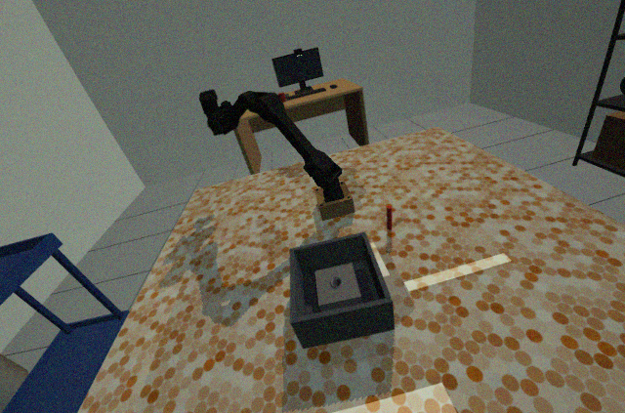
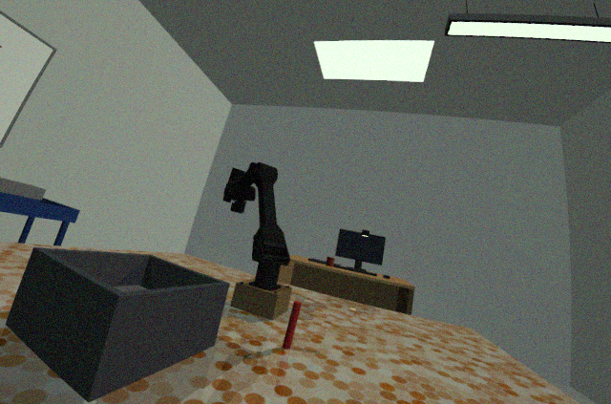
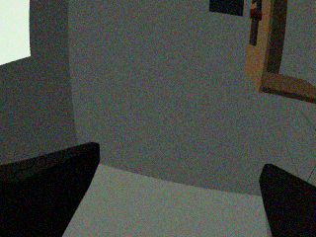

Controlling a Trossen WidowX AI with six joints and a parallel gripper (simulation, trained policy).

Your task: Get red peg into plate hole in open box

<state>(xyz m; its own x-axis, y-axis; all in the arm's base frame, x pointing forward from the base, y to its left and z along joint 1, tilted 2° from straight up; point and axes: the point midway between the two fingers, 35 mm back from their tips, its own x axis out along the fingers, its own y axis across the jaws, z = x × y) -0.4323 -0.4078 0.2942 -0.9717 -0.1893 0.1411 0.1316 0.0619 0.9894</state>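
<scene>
Right now the red peg is 61 cm ahead of my gripper tip, 56 cm to the left of it and 32 cm below it. Round my gripper tip: grey plate 80 cm ahead, 37 cm to the left, 32 cm below; dark box 80 cm ahead, 37 cm to the left, 34 cm below.
</scene>
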